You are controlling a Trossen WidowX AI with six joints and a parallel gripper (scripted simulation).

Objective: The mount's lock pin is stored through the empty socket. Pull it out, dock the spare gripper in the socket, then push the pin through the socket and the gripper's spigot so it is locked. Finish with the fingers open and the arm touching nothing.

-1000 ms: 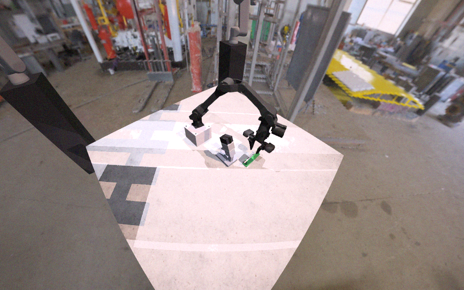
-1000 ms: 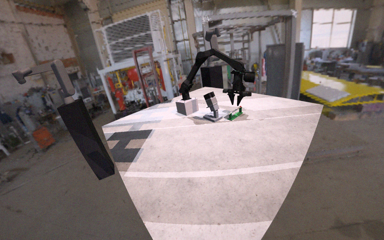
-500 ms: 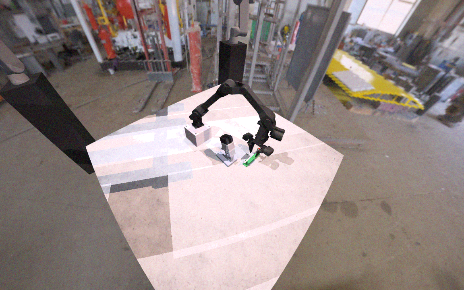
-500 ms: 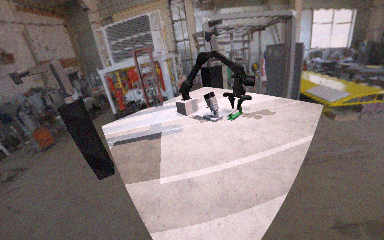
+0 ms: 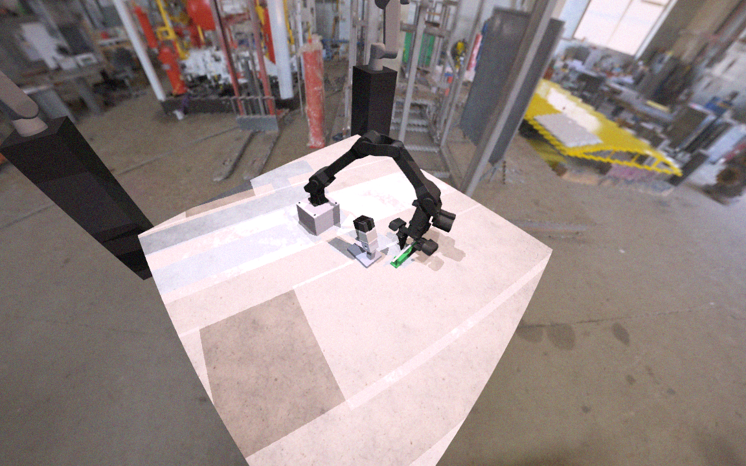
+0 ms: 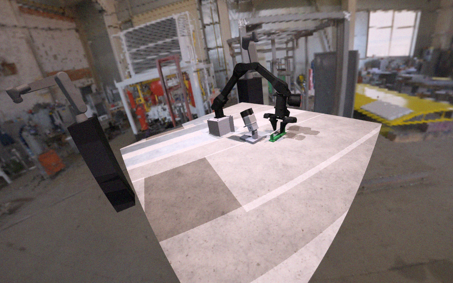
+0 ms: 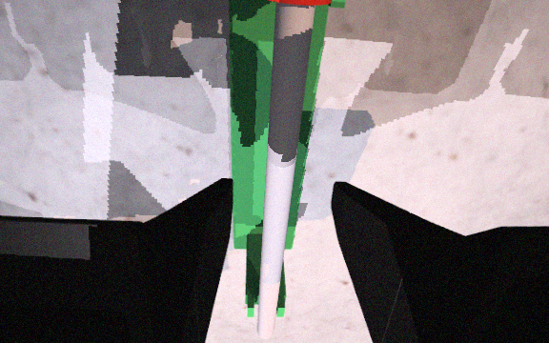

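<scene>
My gripper tip is 10 mm past the green stand, 10 mm to the right of it and 10 mm above it. The rest, counted from my gripper tip: spare gripper 100 mm behind, 120 mm to the right, 90 mm above; socket 90 mm behind, 120 mm to the right, 20 mm above.
</scene>
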